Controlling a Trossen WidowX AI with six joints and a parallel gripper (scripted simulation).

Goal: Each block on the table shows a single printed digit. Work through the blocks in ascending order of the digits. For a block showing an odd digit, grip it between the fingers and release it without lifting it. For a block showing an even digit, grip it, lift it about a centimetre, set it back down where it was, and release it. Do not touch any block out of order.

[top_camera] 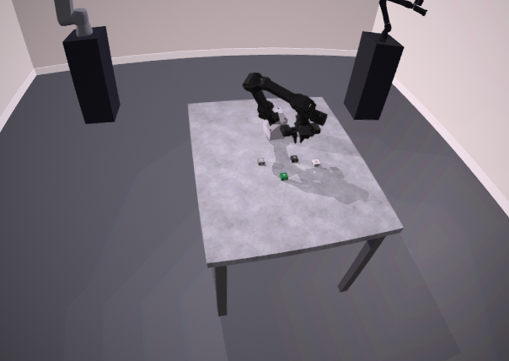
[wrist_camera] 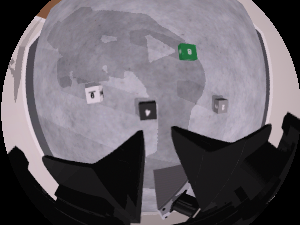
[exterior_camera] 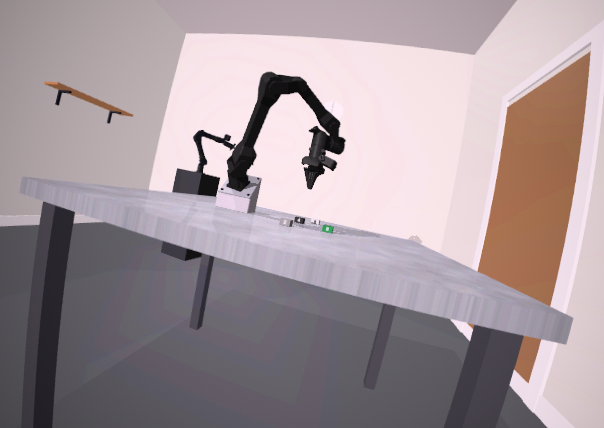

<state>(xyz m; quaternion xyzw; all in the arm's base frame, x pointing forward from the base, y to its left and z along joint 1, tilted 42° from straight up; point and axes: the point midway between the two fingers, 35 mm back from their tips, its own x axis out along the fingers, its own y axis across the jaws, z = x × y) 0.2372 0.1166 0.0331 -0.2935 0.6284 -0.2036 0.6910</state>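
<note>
Now: gripper tip 11 cm short of the green block, 8 cm to the left of it and 12 cm above it. The rest, counted from my gripper tip: white block: 2 cm ahead, 11 cm to the left, 12 cm below; black block: 1 cm behind, 12 cm below; grey block: 1 cm behind, 17 cm to the right, 12 cm below.
</note>
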